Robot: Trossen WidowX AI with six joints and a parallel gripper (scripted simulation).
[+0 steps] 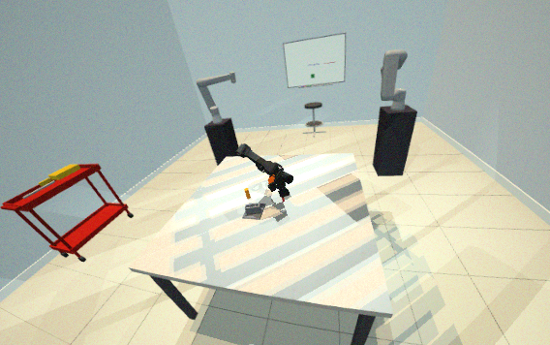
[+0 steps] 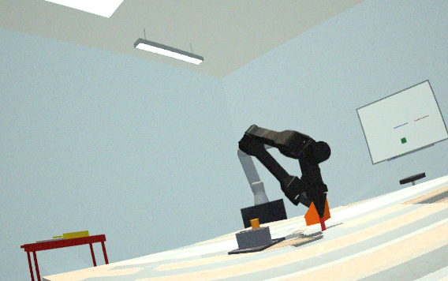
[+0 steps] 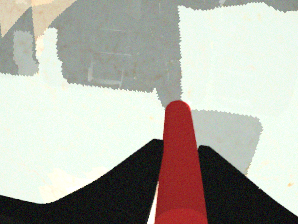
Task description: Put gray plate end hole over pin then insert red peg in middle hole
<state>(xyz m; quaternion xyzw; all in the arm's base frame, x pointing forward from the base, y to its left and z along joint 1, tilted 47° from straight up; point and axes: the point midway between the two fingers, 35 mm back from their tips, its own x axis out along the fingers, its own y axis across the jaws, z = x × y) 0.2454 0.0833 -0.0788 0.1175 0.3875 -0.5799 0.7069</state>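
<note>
Right now the gray plate is 180 mm to the right of my gripper tip and 110 mm ahead of it. Also, from my gripper tip: red peg (right at my gripper tip); then orange pin (270 mm to the right, 30 mm behind); then dark base (170 mm to the right, 100 mm ahead, 30 mm below).
</note>
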